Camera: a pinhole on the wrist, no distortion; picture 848 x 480 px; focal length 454.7 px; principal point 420.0 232.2 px. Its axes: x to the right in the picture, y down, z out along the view. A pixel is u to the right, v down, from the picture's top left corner.
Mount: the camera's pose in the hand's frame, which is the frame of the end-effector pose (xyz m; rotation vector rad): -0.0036 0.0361 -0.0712 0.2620 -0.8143 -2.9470
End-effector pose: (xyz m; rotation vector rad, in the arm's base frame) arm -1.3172 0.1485 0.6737 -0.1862 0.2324 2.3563
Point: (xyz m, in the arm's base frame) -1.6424 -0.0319 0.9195
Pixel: 260 71
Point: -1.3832 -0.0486 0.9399
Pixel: 510 224
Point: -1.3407 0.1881 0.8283
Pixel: outside the picture
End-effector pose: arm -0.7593 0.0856 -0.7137 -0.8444 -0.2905 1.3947
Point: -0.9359 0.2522 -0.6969
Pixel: 98 369
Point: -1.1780 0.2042 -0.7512
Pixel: 288 162
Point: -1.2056 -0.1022 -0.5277
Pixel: 626 281
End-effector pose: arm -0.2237 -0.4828 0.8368 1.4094 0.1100 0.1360
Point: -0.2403 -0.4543 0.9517
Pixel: 369 34
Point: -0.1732 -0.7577 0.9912
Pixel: 326 402
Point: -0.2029 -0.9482 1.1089
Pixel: 378 356
